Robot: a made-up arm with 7 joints.
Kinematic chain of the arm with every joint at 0, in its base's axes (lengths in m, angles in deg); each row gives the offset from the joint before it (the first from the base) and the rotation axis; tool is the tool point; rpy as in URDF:
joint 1: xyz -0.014 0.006 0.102 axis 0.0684 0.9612 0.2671
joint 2: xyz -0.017 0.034 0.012 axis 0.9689 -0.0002 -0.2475
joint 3: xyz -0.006 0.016 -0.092 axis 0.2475 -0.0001 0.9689
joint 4: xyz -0.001 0.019 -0.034 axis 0.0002 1 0
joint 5: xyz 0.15 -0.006 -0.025 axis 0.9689 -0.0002 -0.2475
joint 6: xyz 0 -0.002 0.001 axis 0.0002 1 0
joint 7: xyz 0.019 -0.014 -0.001 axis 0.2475 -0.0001 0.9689
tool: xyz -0.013 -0.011 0.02 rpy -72 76.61 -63.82
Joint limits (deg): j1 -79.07..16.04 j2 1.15..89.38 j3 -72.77..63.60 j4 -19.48..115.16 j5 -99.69..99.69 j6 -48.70..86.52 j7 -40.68..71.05
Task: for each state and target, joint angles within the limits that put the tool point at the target. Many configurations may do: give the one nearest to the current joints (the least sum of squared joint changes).
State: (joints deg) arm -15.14 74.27 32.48 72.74 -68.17 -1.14 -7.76
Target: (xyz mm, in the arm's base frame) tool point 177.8 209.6 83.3
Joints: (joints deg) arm -37.73 52.20 8.49 49.65 -62.24 -0.17 -3.35
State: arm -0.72 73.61 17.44 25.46 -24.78 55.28 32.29
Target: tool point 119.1 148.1 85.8
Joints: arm 16.04 47.09 35.11 -15.91 -30.36 45.34 20.58
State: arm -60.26 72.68 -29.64 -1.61 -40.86 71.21 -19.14
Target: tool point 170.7 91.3 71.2
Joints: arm -42.37 83.82 -41.59 1.92 -38.90 71.44 -18.62
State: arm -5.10 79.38 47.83 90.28 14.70 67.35 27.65
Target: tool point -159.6 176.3 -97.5
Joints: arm 13.27 37.37 47.48 112.92 18.34 69.49 31.13
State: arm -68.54 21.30 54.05 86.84 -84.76 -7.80 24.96
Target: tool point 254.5 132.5 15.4
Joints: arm -77.83 16.46 52.22 89.90 -83.81 -0.78 32.57
